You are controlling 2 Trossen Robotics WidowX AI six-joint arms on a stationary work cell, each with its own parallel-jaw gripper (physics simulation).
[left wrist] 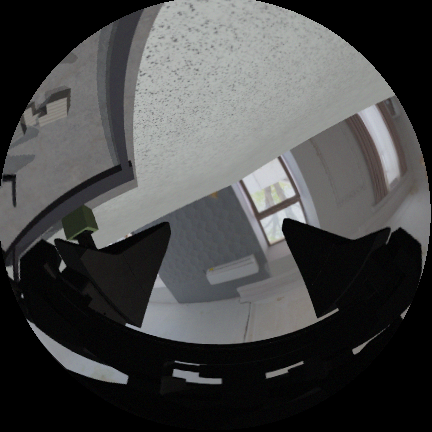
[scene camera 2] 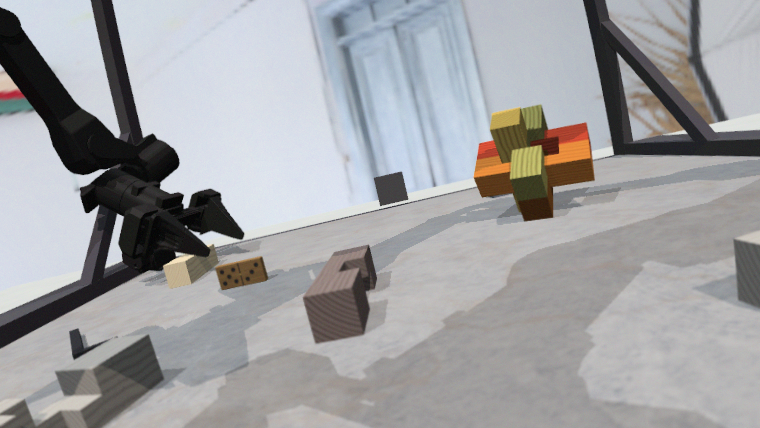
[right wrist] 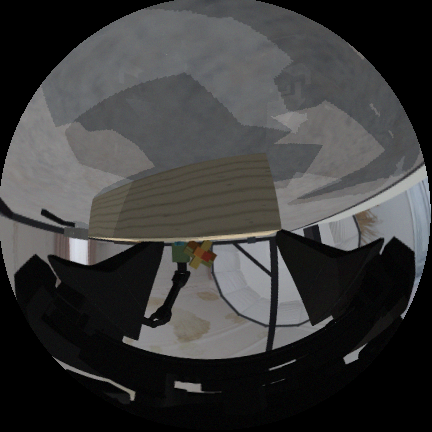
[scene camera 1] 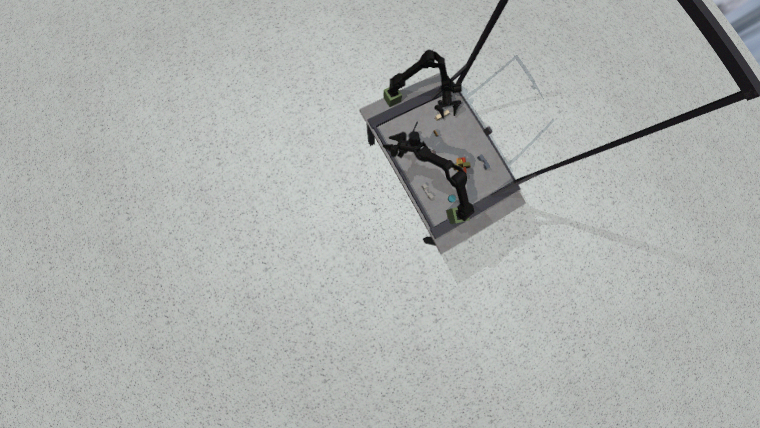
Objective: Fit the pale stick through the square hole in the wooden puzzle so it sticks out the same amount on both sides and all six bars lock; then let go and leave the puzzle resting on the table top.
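Frame: origin at the left arm's base, x right, y down, z ahead, level; centimetres.
Seen in the pictures: left gripper, fingertip midpoint: (left wrist: 227, 225) (scene camera 1: 385, 141); right gripper, fingertip midpoint: (scene camera 2: 227, 244) (right wrist: 220, 238) (scene camera 1: 448, 117); left arm's base, link origin: (scene camera 1: 461, 214); right arm's base, link origin: (left wrist: 82, 234) (scene camera 1: 393, 92).
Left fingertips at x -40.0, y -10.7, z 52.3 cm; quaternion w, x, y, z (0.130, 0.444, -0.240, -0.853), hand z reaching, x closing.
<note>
Offsets run from my left fingertips to a thing's top centre.
The pale stick @(dx +49.4, dy +19.5, dz +23.2 cm) (scene camera 1: 442, 114) (scene camera 2: 180, 272) (right wrist: 195, 200) lies on the table near the far end, by the right gripper. The wooden puzzle (scene camera 1: 462, 164) (scene camera 2: 569, 164) (right wrist: 201, 254), with red, orange, yellow and green bars, stands on the table apart from the stick. A dark recess shows between its bars in scene camera 2; whether it is the square hole is unclear. My right gripper (scene camera 1: 449, 113) (scene camera 2: 224, 244) (right wrist: 220, 238) is open and empty, close to the stick, which lies in front of the fingers in the right wrist view. My left gripper (scene camera 1: 389, 145) (left wrist: 227, 225) is open and empty above the table's left edge.
A domino @(dx +40.8, dy +20.0, dz +9.8 cm) (scene camera 1: 436, 132) (scene camera 2: 241, 272) lies near the stick. A brown notched block @(dx +30.8, dy +19.6, dz -5.5 cm) (scene camera 2: 340, 292) lies nearer scene camera 2. Grey notched pieces (scene camera 1: 427, 191) (scene camera 2: 106, 372), a blue-grey piece @(dx +71.1, dy +19.6, dz -18.2 cm) (scene camera 1: 483, 161) and a cyan object @(dx +40.7, dy +20.5, dz -40.2 cm) (scene camera 1: 451, 198) are on the table. The left arm reaches across the table.
</note>
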